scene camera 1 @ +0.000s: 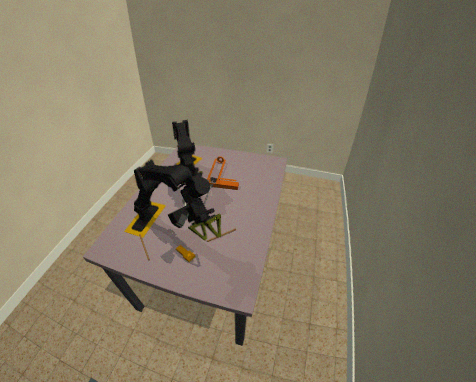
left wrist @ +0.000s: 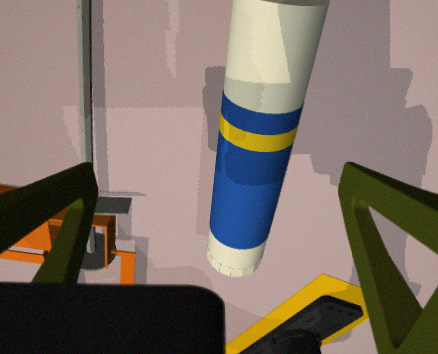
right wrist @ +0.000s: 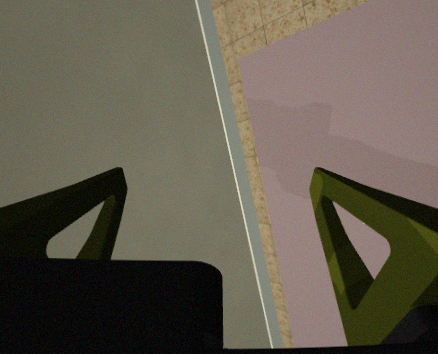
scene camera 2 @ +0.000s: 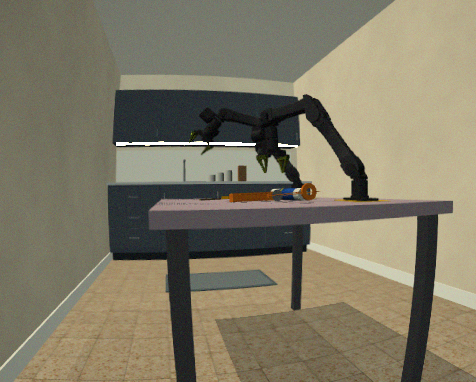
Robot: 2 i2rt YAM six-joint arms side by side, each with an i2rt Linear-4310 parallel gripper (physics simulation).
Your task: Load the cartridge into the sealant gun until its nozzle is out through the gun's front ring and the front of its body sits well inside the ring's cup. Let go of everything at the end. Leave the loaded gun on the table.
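Frame: origin at the left arm's base, x left, y back, z up, level; metres.
Seen in the pictures: left gripper, between the fingertips: [left wrist: 218,176] [scene camera 2: 274,173]; right gripper, between the fingertips: [scene camera 1: 212,238] [right wrist: 218,178] [scene camera 2: 195,149]; left arm's base, origin of its link: [left wrist: 293,333] [scene camera 2: 359,200]; right arm's base, origin of its link: [scene camera 1: 145,218].
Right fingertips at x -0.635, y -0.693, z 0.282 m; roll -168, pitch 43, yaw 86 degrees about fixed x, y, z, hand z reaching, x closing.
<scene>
Pixels of each thing's top centre, then the offset from my right fingertips to it. "spot": a spot on its surface instead. Level surfaces: height alone.
- gun's grey rod, centre of its top: [left wrist: 80,122] dx +0.430, dy +0.344, dz -0.256 m
- orange sealant gun, a spot on its surface: [left wrist: 30,235] spot: dx +0.550, dy +0.339, dz -0.247 m
- small orange-yellow object, centre of its top: [scene camera 1: 184,252] dx +0.025, dy +0.203, dz -0.267 m
- table, height of its surface: dz -0.281 m
The blue and white cartridge [scene camera 2: 288,194] [left wrist: 250,200] with a yellow stripe is on the table beside the gun's grey rod [left wrist: 85,75], outside the gun; its nozzle does not show in the left wrist view. The orange sealant gun [scene camera 1: 227,185] [scene camera 2: 250,197] [left wrist: 30,235] lies on the table; its front ring [scene camera 2: 314,189] is near the cartridge in scene camera 2. My left gripper [scene camera 2: 274,171] [left wrist: 218,176] is open and empty above the cartridge; it is hidden behind the arms in scene camera 1. My right gripper [scene camera 1: 212,237] [scene camera 2: 199,143] [right wrist: 218,178] is open and empty, raised above the table.
The right arm's yellow base plate [scene camera 1: 131,229] [left wrist: 285,307] is near the cartridge. A small orange-yellow object [scene camera 1: 185,253] lies on the near part of the table [scene camera 1: 235,280]. Thin brown sticks [scene camera 1: 144,248] [scene camera 1: 227,233] lie near it.
</scene>
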